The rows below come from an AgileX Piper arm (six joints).
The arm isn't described. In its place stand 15 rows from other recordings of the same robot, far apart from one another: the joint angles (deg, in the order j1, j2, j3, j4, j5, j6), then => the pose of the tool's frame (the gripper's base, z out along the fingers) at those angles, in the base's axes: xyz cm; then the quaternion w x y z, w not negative.
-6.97, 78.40, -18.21, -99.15, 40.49, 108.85 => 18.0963, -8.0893, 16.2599, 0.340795, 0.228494, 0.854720, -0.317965
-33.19, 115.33, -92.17, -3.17, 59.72, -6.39 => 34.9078, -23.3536, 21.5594, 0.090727, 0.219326, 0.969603, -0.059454
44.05, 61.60, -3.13, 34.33, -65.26, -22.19 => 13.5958, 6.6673, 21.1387, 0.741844, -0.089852, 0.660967, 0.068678
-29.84, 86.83, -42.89, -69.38, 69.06, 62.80 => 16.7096, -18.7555, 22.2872, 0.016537, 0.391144, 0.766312, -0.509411
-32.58, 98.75, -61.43, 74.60, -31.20, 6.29 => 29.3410, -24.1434, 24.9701, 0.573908, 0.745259, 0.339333, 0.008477
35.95, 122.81, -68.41, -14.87, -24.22, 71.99 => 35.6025, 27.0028, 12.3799, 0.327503, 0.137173, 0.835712, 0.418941
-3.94, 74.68, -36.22, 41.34, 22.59, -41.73 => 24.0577, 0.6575, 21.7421, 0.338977, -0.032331, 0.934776, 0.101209
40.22, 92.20, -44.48, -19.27, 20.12, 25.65 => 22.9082, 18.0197, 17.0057, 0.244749, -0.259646, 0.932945, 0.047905
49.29, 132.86, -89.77, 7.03, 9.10, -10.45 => 32.0349, 37.5010, 9.9663, 0.333172, -0.417008, 0.832144, 0.150457
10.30, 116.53, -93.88, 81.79, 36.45, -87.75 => 45.6506, 13.7349, 27.3767, 0.514730, -0.293026, 0.759294, 0.269559
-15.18, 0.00, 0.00, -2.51, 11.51, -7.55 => 5.3733, -1.5403, 19.5050, 0.649123, 0.036558, 0.745176, -0.148374
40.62, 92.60, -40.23, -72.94, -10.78, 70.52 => 21.8325, 20.8696, 17.1356, 0.338823, -0.366917, 0.841542, 0.205861
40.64, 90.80, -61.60, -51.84, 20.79, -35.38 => 28.1892, 20.8483, 26.9003, 0.357625, -0.762358, 0.458766, -0.283633
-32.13, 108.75, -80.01, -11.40, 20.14, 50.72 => 36.2167, -23.4765, 23.4647, 0.395593, 0.551480, 0.734411, -0.004146
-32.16, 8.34, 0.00, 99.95, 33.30, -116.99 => 7.2097, 1.2797, 21.3674, 0.715943, -0.104743, 0.682679, -0.101998
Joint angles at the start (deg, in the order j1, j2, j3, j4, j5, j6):
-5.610 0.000 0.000 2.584 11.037 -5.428
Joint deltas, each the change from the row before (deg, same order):
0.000 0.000 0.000 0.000 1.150 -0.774
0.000 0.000 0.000 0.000 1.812 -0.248
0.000 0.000 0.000 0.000 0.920 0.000
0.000 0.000 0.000 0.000 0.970 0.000
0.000 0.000 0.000 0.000 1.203 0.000
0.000 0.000 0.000 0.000 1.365 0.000
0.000 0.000 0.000 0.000 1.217 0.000
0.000 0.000 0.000 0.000 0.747 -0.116
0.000 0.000 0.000 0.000 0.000 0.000
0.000 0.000 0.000 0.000 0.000 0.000
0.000 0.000 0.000 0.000 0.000 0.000
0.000 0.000 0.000 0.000 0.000 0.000
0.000 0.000 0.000 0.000 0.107 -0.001
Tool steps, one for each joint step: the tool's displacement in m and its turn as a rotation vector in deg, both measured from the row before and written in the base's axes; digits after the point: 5 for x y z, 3 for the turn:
-0.00020 0.00010 -0.00181 -0.658 1.212 0.141
-0.00039 0.00017 -0.00285 -0.075 1.824 0.116
-0.00023 0.00009 -0.00144 0.086 0.915 0.041
-0.00027 0.00009 -0.00151 0.091 0.965 0.044
-0.00037 0.00012 -0.00187 0.113 1.196 0.054
-0.00047 0.00014 -0.00211 0.128 1.358 0.061
-0.00046 0.00013 -0.00187 0.114 1.210 0.055
-0.00030 0.00008 -0.00114 -0.042 0.752 0.064
0.00000 0.00000 0.00000 0.000 0.000 0.000
0.00000 0.00000 0.00000 0.000 0.000 0.000
0.00000 0.00000 0.00000 0.000 0.000 0.000
0.00000 0.00000 0.00000 0.000 0.000 0.000
-0.00004 0.00001 -0.00016 0.009 0.106 0.005

